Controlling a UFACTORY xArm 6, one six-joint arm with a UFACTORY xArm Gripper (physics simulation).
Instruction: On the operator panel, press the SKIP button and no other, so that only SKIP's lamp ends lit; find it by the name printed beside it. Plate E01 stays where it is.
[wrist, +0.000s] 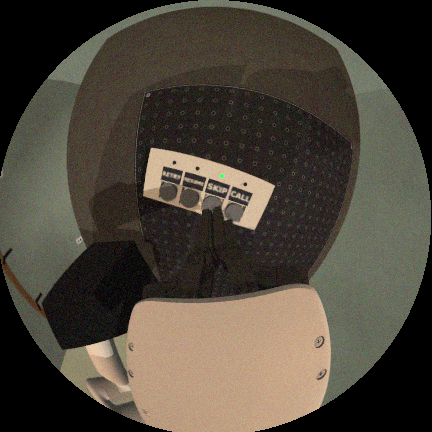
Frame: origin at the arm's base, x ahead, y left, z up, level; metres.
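Seen in the pictures: gripper, fingertip midpoint: (215, 219); arm's base, link origin: (92, 321).
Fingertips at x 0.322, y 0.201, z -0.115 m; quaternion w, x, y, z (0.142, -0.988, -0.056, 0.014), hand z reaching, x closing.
Pixels of each thing's top centre, then the offset from my fingertips to it. "spot": a spot on its surface instead. Level surfaces: height alone.
- operator panel, surface spot: (262, 202) spot: dx +0.060, dy -0.005, dz -0.048 m
- lamp, top centre: (221, 175) dx +0.009, dy +0.033, dz -0.048 m
- SKIP label, surface spot: (217, 187) spot: dx +0.003, dy +0.019, dz -0.048 m
- SKIP button, surface spot: (212, 202) spot: dx -0.004, dy +0.001, dz -0.045 m
- CALL button, surface spot: (235, 211) spot: dx +0.023, dy -0.013, dz -0.045 m
- dark perforated board, surface height: dz -0.101 m
- brown table, surface height: dz -0.114 m
- RETRY button, surface spot: (168, 191) spot: dx -0.059, dy +0.022, dz -0.045 m
- button with the blurred name, surface spot: (190, 198) spot: dx -0.031, dy +0.009, dz -0.045 m
The operator panel (262, 202) is a pale plate with four round grey buttons in a row, each with a printed name and a small lamp above it. The names read RETRY, one that is blurred, SKIP and CALL. The lamp (222, 176) above the SKIP label (217, 187) is lit green; the other lamps are dark. The SKIP button (212, 202) shows at its upper part, just beyond the fingertips. The CALL button (235, 211) is beside it. My gripper (215, 219) is shut and empty, its tips over the lower edge of the SKIP button; whether they touch it cannot be told.
The panel lies on a dark perforated board (225, 115) on a brown table (200, 45). The RETRY button (168, 191) and the button with the blurred name (190, 198) are left of SKIP. A black block-like body (95, 295) is at the lower left. Plate E01 cannot be identified.
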